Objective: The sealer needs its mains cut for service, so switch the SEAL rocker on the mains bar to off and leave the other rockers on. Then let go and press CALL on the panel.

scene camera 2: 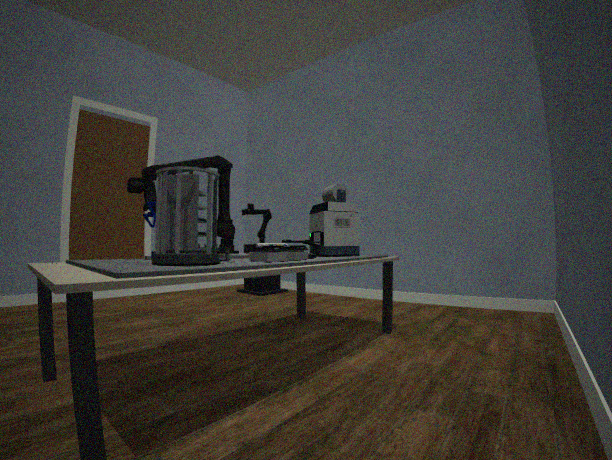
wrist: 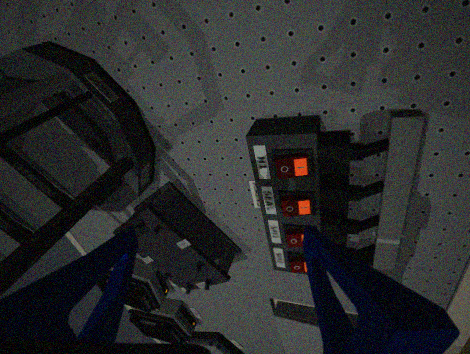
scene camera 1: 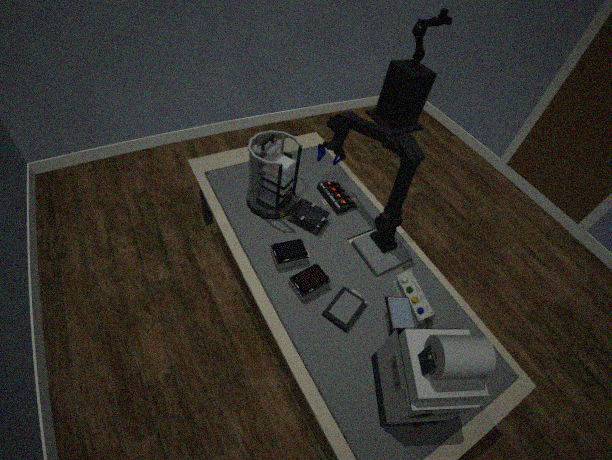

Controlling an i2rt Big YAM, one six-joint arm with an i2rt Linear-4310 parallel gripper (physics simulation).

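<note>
The black mains bar (scene camera 1: 336, 196) (wrist: 285, 131) lies on the mat with four rockers in a row. Its SEAL rocker (wrist: 296, 207) is second from the top in the wrist view, below the H1 rocker (wrist: 292, 167); both show their orange "I" halves lit. The two lower rockers also show orange, partly hidden by the right finger. My gripper (scene camera 1: 329, 155) (wrist: 220, 234) is open and empty, high above the table beyond the bar's far end. The panel (scene camera 1: 415, 295) with white, green, yellow and blue buttons stands beyond the arm's base; its labels are unreadable.
A round clear-walled carousel (scene camera 1: 272, 175) (scene camera 2: 185, 215) (wrist: 135, 130) stands beside the bar. A dark box (scene camera 1: 309, 216) (wrist: 185, 240) lies between them. Two small black units (scene camera 1: 290, 251) (scene camera 1: 309, 280), a tray frame (scene camera 1: 345, 309) and a large white machine (scene camera 1: 440, 370) stand farther along the table.
</note>
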